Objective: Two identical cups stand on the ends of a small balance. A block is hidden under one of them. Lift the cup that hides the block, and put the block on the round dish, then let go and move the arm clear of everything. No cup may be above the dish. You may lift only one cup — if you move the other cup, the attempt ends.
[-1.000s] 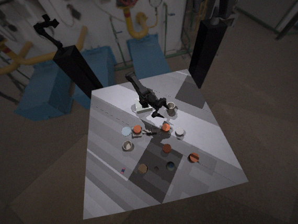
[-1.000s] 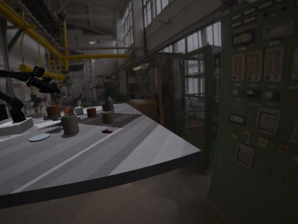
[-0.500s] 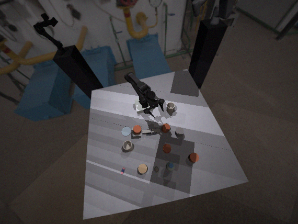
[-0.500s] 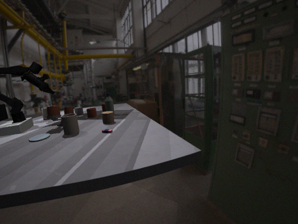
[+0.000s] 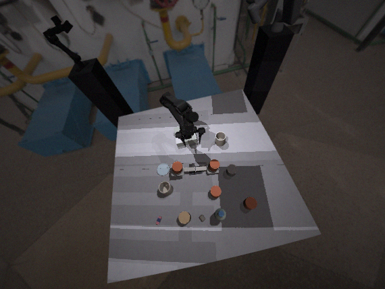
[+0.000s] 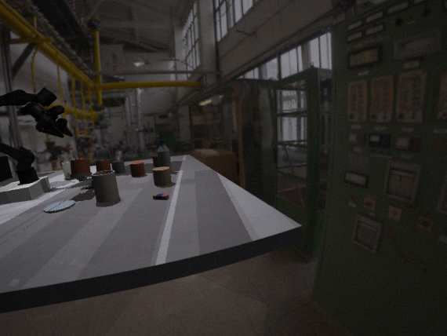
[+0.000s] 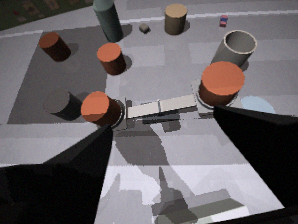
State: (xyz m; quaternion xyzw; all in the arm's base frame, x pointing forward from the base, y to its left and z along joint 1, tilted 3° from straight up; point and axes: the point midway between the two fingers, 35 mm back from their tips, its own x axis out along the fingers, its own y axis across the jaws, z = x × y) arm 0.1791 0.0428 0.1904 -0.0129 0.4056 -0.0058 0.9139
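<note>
My gripper tip is 170 mm above the orange cup, 140 mm to the right of it and 100 mm short of it. The rest, counted from my gripper tip: grey block: 190 mm below, 120 mm to the left, 100 mm ahead; small balance: 190 mm below, 90 mm ahead, 10 mm to the right; grey cup: 240 mm to the left, 190 mm below, 130 mm ahead.
</note>
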